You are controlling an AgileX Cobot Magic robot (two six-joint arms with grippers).
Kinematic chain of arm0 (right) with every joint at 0, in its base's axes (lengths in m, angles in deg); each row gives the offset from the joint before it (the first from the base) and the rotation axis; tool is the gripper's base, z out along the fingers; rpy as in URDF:
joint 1: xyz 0 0 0.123 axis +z
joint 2: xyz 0 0 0 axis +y
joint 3: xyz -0.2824 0 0.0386 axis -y
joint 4: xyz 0.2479 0 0.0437 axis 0.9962 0 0.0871
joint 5: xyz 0 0 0 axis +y
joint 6: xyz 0.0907 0 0.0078 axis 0.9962 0 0.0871
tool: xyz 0 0 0 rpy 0 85 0
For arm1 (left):
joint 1: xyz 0 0 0.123 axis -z
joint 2: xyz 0 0 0 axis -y
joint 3: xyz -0.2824 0 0.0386 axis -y
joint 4: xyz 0.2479 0 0.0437 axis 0.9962 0 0.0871
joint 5: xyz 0 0 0 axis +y
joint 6: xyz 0.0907 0 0.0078 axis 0.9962 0 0.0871
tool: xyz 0 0 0 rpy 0 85 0
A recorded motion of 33 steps. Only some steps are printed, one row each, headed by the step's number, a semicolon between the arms.
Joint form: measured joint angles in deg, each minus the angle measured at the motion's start. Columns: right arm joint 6, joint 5, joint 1, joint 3, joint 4, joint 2; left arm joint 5, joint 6, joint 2, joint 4, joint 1, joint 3.
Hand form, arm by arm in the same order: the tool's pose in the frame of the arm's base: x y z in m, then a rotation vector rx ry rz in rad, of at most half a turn. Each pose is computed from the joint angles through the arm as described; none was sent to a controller.
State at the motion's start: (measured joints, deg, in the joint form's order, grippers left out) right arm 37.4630 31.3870 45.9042 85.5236 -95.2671 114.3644; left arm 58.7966 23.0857 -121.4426 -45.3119 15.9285 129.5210
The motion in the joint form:
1: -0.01 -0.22 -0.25 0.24 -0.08 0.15; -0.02 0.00 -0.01 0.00 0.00 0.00
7: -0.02 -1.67 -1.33 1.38 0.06 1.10; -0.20 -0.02 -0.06 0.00 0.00 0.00
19: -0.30 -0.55 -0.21 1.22 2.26 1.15; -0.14 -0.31 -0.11 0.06 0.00 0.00
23: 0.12 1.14 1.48 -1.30 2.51 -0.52; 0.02 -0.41 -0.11 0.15 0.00 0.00
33: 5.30 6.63 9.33 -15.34 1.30 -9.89; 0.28 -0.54 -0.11 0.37 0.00 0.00
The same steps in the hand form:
1: 0.3577 0.2987 0.2557 -1.2766 1.4515 -0.6738; 0.4443 -0.1844 0.3791 0.5850 2.1183 -0.9179
7: 0.3657 0.2970 0.2534 -1.2757 1.4572 -0.6597; 0.4447 -0.1844 0.3788 0.5822 2.1172 -0.9172
19: 0.3598 0.3018 0.2510 -1.2674 1.4843 -0.6462; 0.4449 -0.1844 0.3783 0.5780 2.1215 -0.9193
23: 0.3457 0.3033 0.2513 -1.2752 1.4881 -0.6515; 0.4447 -0.1844 0.3781 0.5788 2.1247 -0.9193
33: 0.2751 0.2981 0.2516 -1.3166 1.4786 -0.6335; 0.4445 -0.1843 0.3777 0.5810 2.1302 -0.9174

